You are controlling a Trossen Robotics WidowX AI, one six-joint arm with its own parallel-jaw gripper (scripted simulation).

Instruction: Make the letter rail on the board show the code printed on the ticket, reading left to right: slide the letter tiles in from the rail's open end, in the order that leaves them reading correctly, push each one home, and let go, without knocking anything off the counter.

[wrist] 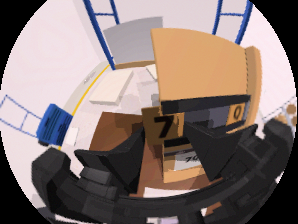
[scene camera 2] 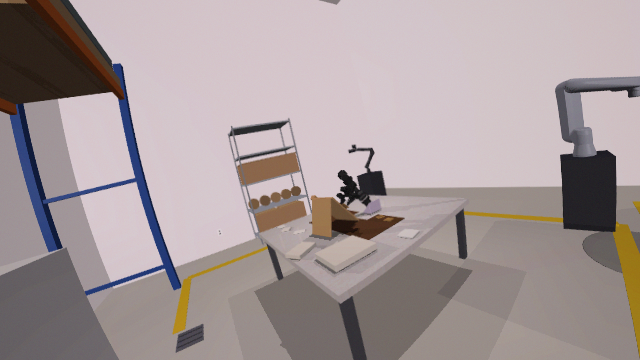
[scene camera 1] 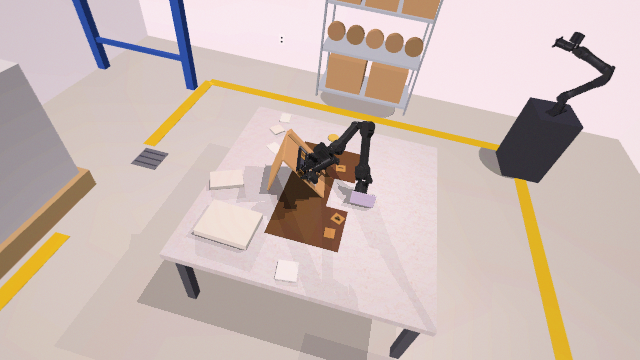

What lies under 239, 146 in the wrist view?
My gripper.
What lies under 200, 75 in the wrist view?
A wooden board.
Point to a brown mat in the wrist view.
152, 170
